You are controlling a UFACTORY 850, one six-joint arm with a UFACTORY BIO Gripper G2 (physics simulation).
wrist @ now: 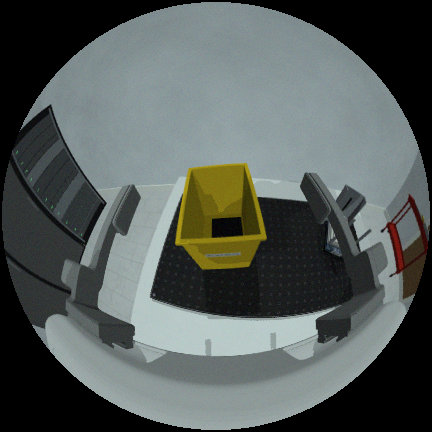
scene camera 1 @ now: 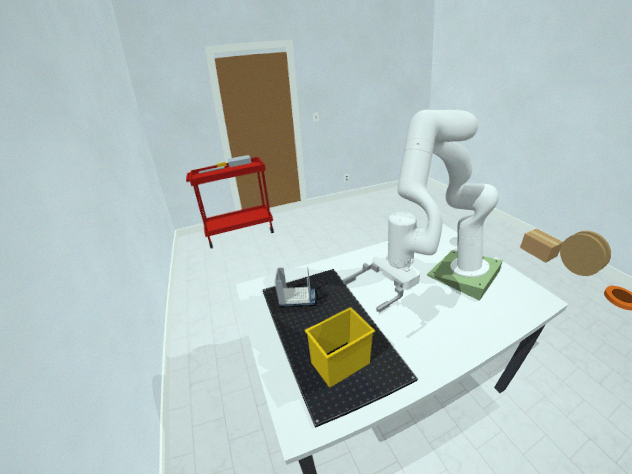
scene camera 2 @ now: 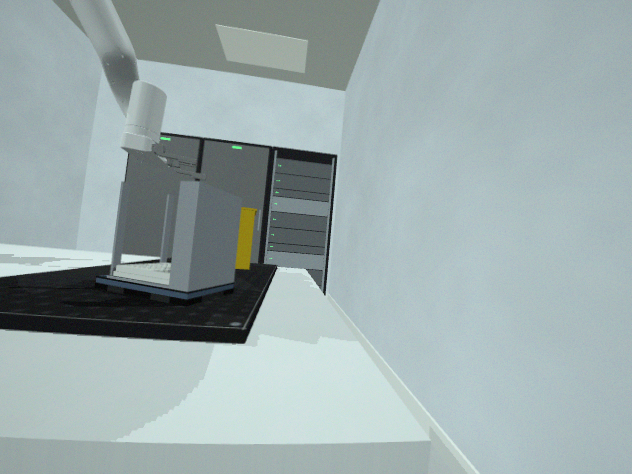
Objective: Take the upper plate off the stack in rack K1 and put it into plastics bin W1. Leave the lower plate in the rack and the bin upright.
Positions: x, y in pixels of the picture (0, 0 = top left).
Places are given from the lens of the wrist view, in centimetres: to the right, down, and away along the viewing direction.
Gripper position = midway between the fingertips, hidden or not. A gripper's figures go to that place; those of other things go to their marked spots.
my gripper (wrist: 218, 179): 0, -3, 11
yellow bin W1 (wrist: 223, 190): 2, -6, 35
